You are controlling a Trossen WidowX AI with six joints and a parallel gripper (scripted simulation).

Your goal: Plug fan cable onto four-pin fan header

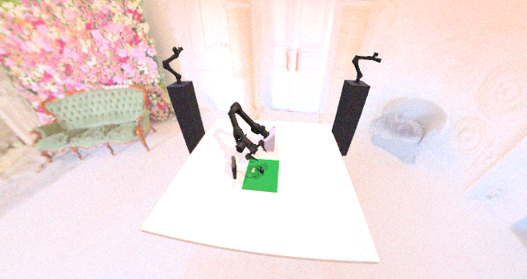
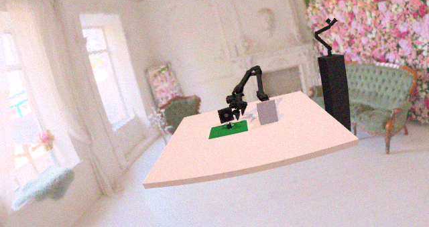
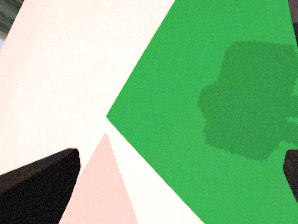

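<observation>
My gripper tip is 10 cm short of the dark fan plug and 5 cm above it. Round my gripper tip: green board (11 cm ahead, 8 cm below); black fan (19 cm to the right, 11 cm ahead, 1 cm below).
</observation>
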